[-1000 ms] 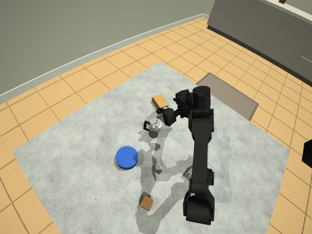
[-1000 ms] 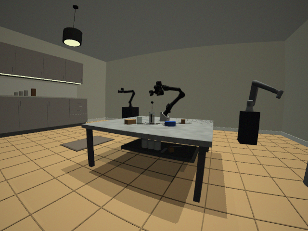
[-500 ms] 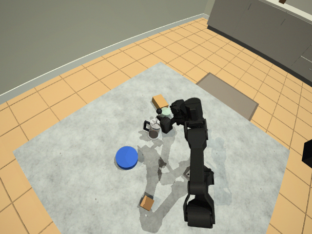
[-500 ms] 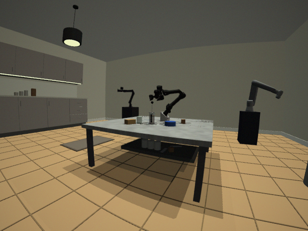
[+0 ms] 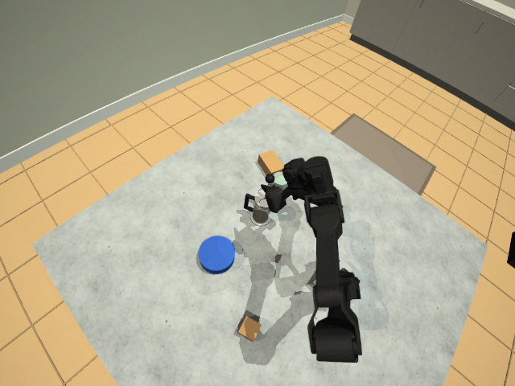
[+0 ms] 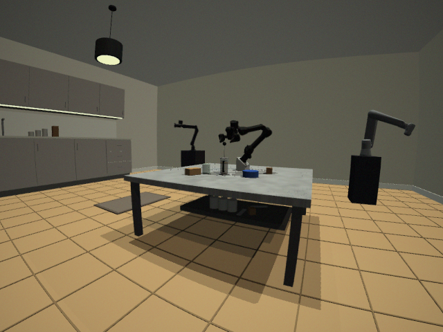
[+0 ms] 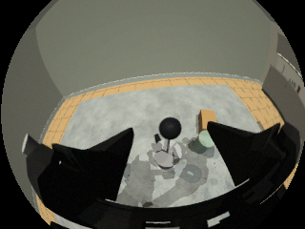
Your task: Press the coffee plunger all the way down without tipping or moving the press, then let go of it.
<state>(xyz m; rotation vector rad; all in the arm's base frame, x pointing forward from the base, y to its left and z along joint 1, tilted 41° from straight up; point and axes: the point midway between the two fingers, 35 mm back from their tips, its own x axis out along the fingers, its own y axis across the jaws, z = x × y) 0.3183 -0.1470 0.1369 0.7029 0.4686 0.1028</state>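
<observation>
The coffee press is 2 cm ahead of my gripper tip and 14 cm below it. The rest, counted from my gripper tip: blue round disc 1 cm ahead, 22 cm to the left, 24 cm below; orange block 14 cm ahead, 21 cm to the right, 23 cm below.
</observation>
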